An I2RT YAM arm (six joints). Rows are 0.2 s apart.
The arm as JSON. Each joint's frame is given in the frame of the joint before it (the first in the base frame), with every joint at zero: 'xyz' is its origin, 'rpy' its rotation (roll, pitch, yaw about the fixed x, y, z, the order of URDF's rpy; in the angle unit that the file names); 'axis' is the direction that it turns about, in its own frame. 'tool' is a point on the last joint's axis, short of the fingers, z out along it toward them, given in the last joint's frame.
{
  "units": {
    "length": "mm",
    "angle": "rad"
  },
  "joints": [
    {
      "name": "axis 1",
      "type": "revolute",
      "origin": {
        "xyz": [
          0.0,
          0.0,
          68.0
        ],
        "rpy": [
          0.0,
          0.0,
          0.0
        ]
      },
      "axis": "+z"
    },
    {
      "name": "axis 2",
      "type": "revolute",
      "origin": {
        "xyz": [
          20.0,
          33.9,
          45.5
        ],
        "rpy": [
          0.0,
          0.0,
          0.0
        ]
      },
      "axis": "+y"
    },
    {
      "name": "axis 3",
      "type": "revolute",
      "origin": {
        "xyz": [
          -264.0,
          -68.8,
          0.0
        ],
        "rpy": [
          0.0,
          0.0,
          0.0
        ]
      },
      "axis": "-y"
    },
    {
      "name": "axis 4",
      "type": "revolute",
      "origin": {
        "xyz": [
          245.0,
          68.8,
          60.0
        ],
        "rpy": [
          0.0,
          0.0,
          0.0
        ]
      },
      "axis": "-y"
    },
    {
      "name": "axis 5",
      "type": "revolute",
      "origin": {
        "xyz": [
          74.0,
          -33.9,
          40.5
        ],
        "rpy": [
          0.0,
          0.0,
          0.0
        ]
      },
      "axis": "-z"
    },
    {
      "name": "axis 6",
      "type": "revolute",
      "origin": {
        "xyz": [
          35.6,
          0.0,
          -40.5
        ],
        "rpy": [
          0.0,
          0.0,
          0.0
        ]
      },
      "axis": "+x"
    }
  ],
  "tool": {
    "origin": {
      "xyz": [
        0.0,
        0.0,
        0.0
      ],
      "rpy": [
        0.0,
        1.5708,
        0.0
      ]
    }
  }
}
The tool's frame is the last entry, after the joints.
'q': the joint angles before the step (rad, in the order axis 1, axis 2, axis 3, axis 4, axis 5, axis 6). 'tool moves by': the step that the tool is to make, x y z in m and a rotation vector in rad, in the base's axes. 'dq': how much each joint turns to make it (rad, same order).
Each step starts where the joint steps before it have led.
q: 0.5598, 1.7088, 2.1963, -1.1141, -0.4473, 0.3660
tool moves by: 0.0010, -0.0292, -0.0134, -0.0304, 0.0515, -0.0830
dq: -0.0797, -0.0756, -0.1296, -0.0052, 0.0032, 0.0016
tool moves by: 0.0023, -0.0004, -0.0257, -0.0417, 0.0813, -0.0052
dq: -0.0044, -0.0205, -0.1125, 0.0011, 0.0003, 0.0009
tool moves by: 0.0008, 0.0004, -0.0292, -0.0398, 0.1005, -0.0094
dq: -0.0002, -0.0159, -0.1176, 0.0008, -0.0016, 0.0155
